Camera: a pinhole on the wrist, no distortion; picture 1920 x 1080 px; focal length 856.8 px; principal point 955.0 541.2 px. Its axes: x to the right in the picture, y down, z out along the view. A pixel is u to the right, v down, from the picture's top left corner.
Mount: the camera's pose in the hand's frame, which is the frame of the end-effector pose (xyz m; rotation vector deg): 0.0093 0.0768 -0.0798 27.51 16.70 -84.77
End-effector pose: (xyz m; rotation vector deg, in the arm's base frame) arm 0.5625 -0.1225 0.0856 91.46 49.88 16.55
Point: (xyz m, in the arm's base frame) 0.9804 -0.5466 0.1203
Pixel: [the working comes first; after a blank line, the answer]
In the camera's frame: -0.3969 0.0692 0.5188

299 655
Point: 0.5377 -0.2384 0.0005
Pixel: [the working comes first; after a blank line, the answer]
In the camera's frame: 0.0599 -0.0610 0.2365

1172 320
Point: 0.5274 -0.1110 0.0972
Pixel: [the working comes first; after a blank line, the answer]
In the camera's frame: 0.0449 -0.0245 0.0812

1429 283
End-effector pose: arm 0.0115 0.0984 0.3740 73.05 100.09 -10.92
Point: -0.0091 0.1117 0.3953
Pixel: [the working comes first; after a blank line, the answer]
In the camera's frame: 0.0460 -0.0112 0.0816

1438 423
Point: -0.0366 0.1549 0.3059
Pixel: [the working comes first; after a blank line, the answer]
In the camera's frame: 0.0821 0.0842 0.0958

outside the picture
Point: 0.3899 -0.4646 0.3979
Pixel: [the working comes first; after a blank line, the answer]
In the camera's frame: -0.3153 -0.3285 0.5916

498 65
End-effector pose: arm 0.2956 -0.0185 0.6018 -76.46 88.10 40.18
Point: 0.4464 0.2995 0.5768
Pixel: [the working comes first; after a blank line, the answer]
In the camera's frame: -0.0791 -0.0605 0.4377

800 423
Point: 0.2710 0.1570 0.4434
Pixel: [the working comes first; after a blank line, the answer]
In the camera's frame: -0.1429 0.0979 0.2385

442 893
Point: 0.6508 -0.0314 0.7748
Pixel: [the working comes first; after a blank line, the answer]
In the camera's frame: 0.3328 -0.1408 0.3179

1852 162
